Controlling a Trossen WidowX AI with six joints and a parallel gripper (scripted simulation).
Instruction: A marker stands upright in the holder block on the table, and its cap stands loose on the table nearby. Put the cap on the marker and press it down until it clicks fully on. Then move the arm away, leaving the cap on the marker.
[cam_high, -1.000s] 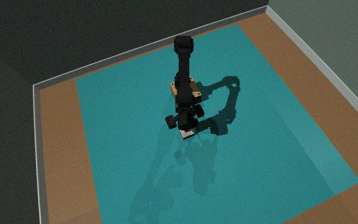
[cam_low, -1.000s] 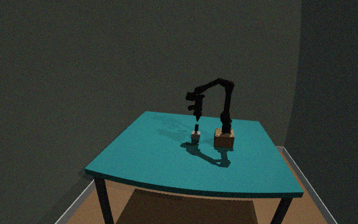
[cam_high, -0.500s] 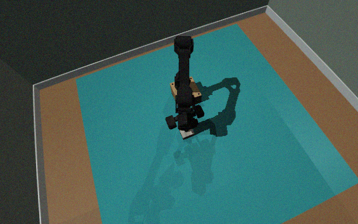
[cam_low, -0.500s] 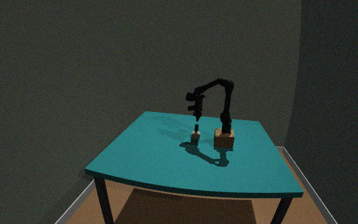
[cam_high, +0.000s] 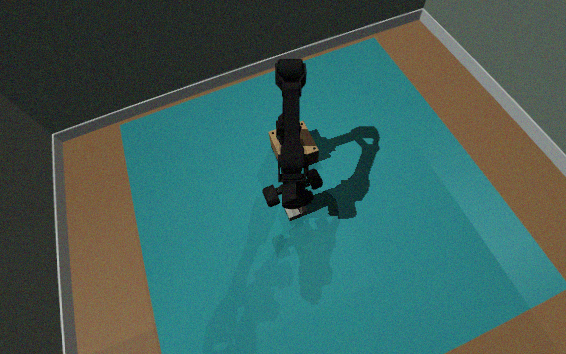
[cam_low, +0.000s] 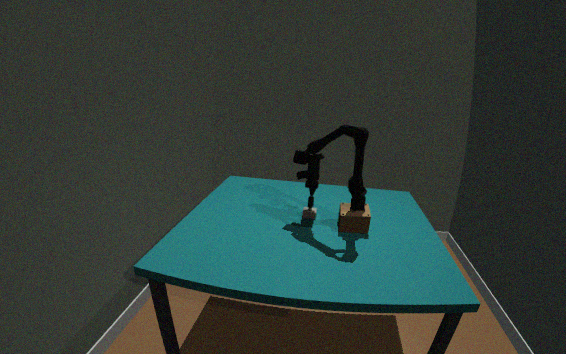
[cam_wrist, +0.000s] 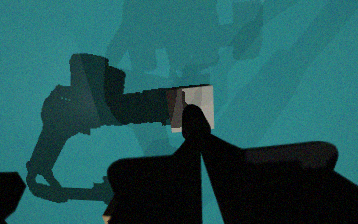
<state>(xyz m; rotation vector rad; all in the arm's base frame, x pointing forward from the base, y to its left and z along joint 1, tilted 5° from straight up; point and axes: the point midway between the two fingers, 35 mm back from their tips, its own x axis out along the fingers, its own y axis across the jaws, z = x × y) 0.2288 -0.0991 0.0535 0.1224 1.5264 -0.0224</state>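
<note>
The round cap is 30 mm below my gripper tip.
</note>
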